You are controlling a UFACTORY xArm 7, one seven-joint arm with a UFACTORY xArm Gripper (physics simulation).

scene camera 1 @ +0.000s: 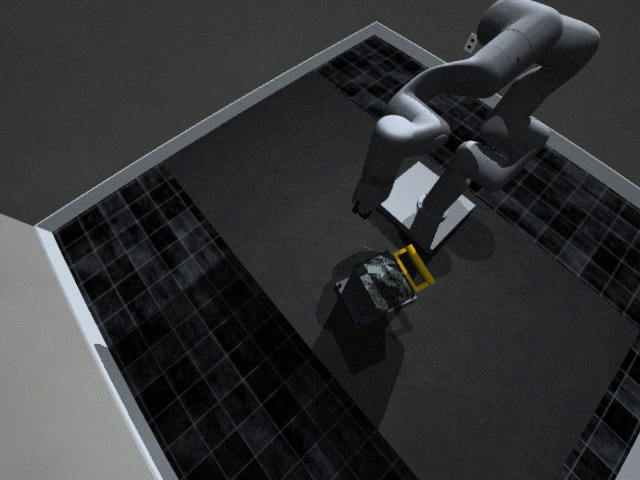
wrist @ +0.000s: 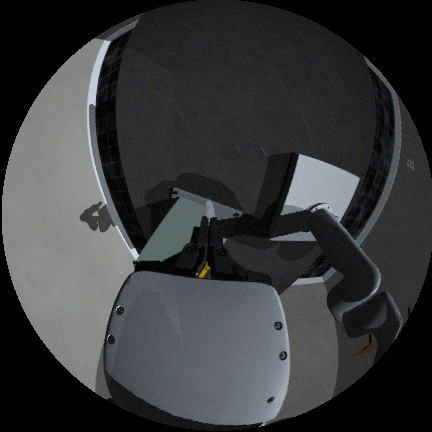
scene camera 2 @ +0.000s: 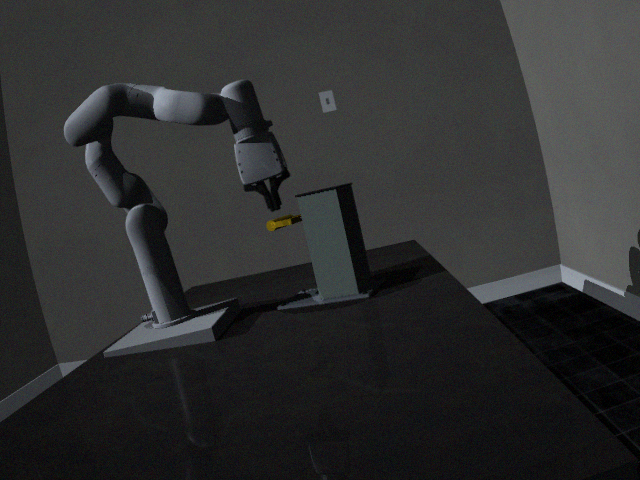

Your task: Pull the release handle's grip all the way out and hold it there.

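The release handle's grip, a yellow bar (scene camera 1: pixel 421 266) (scene camera 2: pixel 270 225) on a yellow frame, sticks out from the upper part of a tall box (scene camera 1: pixel 352 298) (scene camera 2: pixel 328 242) (wrist: pixel 175 230), on the side facing the arm's base. A small yellow piece of the handle (wrist: pixel 204 270) shows between the finger linkages in the wrist view; the rest is hidden there. My gripper (scene camera 1: pixel 361 212) (scene camera 2: pixel 274 209) (wrist: pixel 208 226) is shut and empty, pointing down. Its tips appear just above the handle in scene camera 2, but off to one side of it in scene camera 1, apart from it.
The box stands on a flat grey foot plate (scene camera 2: pixel 297 304) (wrist: pixel 192 197) on the dark table (scene camera 2: pixel 320 392). The arm's base sits on a pale raised block (scene camera 1: pixel 409 193) (scene camera 2: pixel 165 333) (wrist: pixel 322 182). The box's dark top edge (scene camera 2: pixel 325 189) stands beside the fingers, slightly higher than their tips.
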